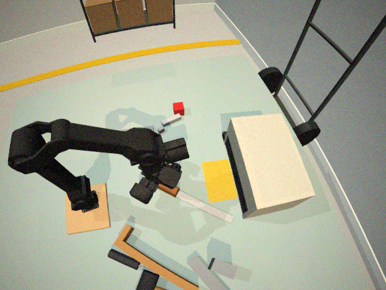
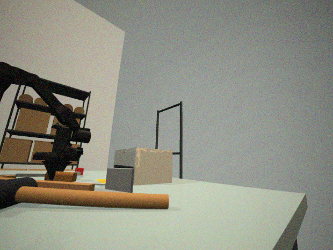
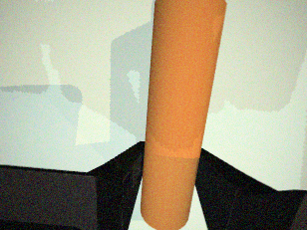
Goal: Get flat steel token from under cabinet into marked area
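Now: gripper tip 200 mm to the right of the small grey block and 80 mm short of it. Also, from my gripper tip: grey L-shaped strip 250 mm to the left, 80 mm behind; then white bar 230 mm to the left, 140 mm ahead; then dark-handled tool 230 mm to the right, 150 mm behind.
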